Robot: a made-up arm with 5 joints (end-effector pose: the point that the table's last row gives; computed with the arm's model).
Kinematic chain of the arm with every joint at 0, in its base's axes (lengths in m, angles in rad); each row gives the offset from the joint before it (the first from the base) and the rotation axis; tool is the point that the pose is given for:
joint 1: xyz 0 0 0.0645 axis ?
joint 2: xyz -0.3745 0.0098 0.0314 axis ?
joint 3: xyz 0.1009 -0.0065 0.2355 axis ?
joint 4: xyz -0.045 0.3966 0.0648 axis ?
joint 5: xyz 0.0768 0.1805 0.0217 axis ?
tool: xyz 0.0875 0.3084 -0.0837
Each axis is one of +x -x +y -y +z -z.
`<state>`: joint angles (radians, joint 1 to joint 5).
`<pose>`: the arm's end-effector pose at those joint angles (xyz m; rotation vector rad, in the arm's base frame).
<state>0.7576 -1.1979 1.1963 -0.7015 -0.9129</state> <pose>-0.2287 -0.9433 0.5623 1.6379 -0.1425 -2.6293</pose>
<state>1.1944 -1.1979 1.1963 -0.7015 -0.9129</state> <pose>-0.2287 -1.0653 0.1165 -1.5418 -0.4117 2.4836</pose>
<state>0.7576 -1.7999 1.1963 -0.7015 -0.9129</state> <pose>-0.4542 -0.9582 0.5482 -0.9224 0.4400 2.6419</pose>
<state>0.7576 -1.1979 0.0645 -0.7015 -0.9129</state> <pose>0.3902 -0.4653 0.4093 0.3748 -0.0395 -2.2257</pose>
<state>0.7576 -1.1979 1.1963 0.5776 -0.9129</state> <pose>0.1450 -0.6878 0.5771 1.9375 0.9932 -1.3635</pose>
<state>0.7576 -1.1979 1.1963 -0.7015 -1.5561</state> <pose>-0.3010 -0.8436 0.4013 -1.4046 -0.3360 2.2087</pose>
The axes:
joint 1: +x
joint 2: +z
joint 3: +x
joint 4: +y
joint 5: +z

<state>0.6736 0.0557 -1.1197 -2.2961 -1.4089</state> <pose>-0.5670 0.4893 0.3983 1.3117 -1.8324 -0.2178</pose>
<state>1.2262 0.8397 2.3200 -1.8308 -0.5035</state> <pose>0.2672 -0.7408 -0.2162 -2.1881 -1.4164 1.4910</pose>
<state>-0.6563 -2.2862 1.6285 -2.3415 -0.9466</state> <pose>-0.5882 0.8936 0.5504 -0.1296 1.5858 0.0167</pose>
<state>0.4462 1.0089 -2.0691 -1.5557 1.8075</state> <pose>0.0639 -0.0471 -0.1413 2.0676 0.4907 -1.0920</pose>
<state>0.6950 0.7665 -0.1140 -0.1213 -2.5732</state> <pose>-0.3914 0.1107 0.4950 0.6432 0.5144 -1.7704</pose>
